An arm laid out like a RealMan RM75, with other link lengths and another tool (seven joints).
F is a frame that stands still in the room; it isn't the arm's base.
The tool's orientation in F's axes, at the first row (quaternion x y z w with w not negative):
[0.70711, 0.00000, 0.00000, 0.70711]
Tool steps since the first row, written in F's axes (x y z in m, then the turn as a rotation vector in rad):
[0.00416, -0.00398, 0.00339, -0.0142, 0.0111, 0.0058]
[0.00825, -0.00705, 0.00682, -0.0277, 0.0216, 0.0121]
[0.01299, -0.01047, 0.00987, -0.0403, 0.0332, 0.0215]
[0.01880, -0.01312, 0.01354, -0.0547, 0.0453, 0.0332]
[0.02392, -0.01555, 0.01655, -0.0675, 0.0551, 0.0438]
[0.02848, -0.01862, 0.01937, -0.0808, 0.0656, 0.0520]
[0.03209, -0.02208, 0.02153, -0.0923, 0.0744, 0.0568]
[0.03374, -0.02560, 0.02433, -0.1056, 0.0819, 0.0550]
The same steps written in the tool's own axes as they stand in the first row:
[0.00416, 0.00339, 0.00398, -0.0142, 0.0058, -0.0111]
[0.00825, 0.00682, 0.00705, -0.0277, 0.0121, -0.0216]
[0.01299, 0.00987, 0.01047, -0.0403, 0.0215, -0.0332]
[0.01880, 0.01354, 0.01312, -0.0547, 0.0332, -0.0453]
[0.02392, 0.01655, 0.01555, -0.0675, 0.0438, -0.0551]
[0.02848, 0.01937, 0.01862, -0.0808, 0.0520, -0.0656]
[0.03209, 0.02153, 0.02208, -0.0923, 0.0568, -0.0744]
[0.03374, 0.02433, 0.02560, -0.1056, 0.0550, -0.0819]

